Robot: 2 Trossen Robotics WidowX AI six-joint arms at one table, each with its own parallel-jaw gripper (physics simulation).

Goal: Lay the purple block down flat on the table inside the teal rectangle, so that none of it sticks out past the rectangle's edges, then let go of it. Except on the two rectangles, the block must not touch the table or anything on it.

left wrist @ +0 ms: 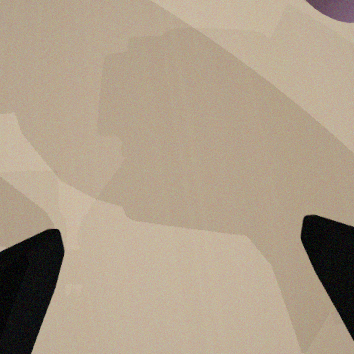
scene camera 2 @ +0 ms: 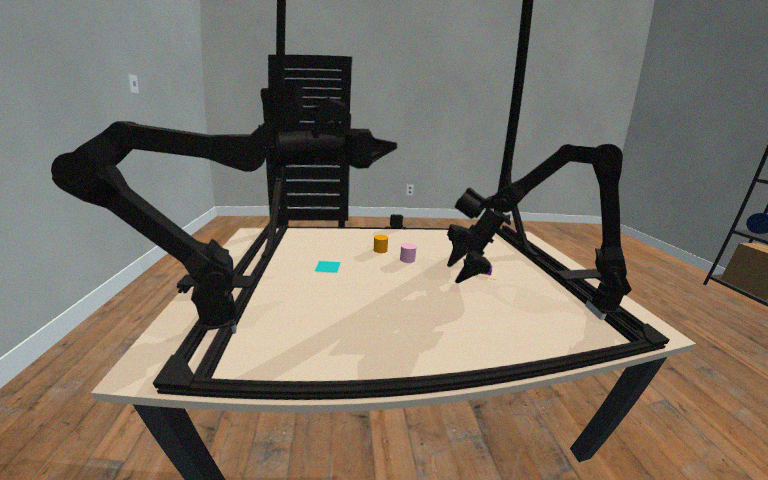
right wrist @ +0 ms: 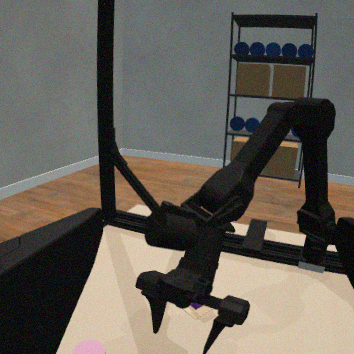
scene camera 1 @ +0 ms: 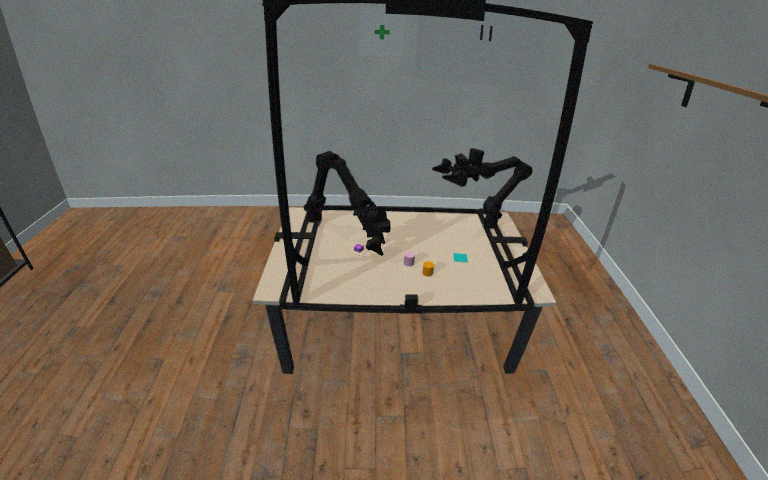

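Seen in the pictures: left gripper, fingertip midpoint: (left wrist: 183,235) (scene camera 2: 452,274) (right wrist: 178,342) (scene camera 1: 383,249); right gripper, fingertip midpoint: (scene camera 2: 385,144) (right wrist: 222,225) (scene camera 1: 437,172); left arm's base at its link origin: (scene camera 2: 604,305) (right wrist: 312,257) (scene camera 1: 314,219); right arm's base at its link origin: (scene camera 2: 218,318) (scene camera 1: 490,225).
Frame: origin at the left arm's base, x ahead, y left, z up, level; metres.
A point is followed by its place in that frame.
Observation:
The purple block (scene camera 1: 358,248) @[x 0.257, y -0.225, z 0.000 m] (scene camera 2: 489,270) (right wrist: 196,305) @[x 0.275, y -0.200, z -0.009 m] sits on a cream rectangle (right wrist: 207,314) @[x 0.274, y -0.181, z -0.019 m] at the left part of the table. My left gripper (scene camera 1: 375,249) @[x 0.365, y -0.192, z -0.018 m] (scene camera 2: 456,271) @[x 0.365, y -0.192, z -0.018 m] (left wrist: 183,235) @[x 0.365, y -0.192, z -0.018 m] (right wrist: 182,338) @[x 0.365, y -0.192, z -0.018 m] is open and empty. It hangs low over the table, just to the right of the block in scene camera 1. Its own wrist view shows only bare table between the fingers. The teal rectangle (scene camera 1: 460,257) @[x 0.714, y -0.213, z -0.018 m] (scene camera 2: 327,267) @[x 0.714, y -0.207, z -0.018 m] lies flat on the far side of the table from the block. My right gripper (scene camera 1: 440,170) @[x 0.578, y -0.081, z 0.325 m] (scene camera 2: 384,147) @[x 0.578, y -0.081, z 0.325 m] is open and empty, held high.
A pink cylinder (scene camera 1: 409,258) @[x 0.483, y -0.301, z 0.022 m] (scene camera 2: 408,252) @[x 0.485, y -0.256, z 0.016 m] (right wrist: 89,348) @[x 0.478, y -0.281, z 0.027 m] (left wrist: 333,7) @[x 0.462, y -0.269, z -0.013 m] and an orange cylinder (scene camera 1: 428,269) @[x 0.563, y -0.363, z 0.017 m] (scene camera 2: 380,243) @[x 0.566, y -0.318, z 0.014 m] stand between the block and the teal rectangle. Black frame rails (scene camera 2: 382,386) @[x 0.572, y 0.200, z 0.001 m] edge the table. A shelf rack (right wrist: 275,21) stands by the wall.

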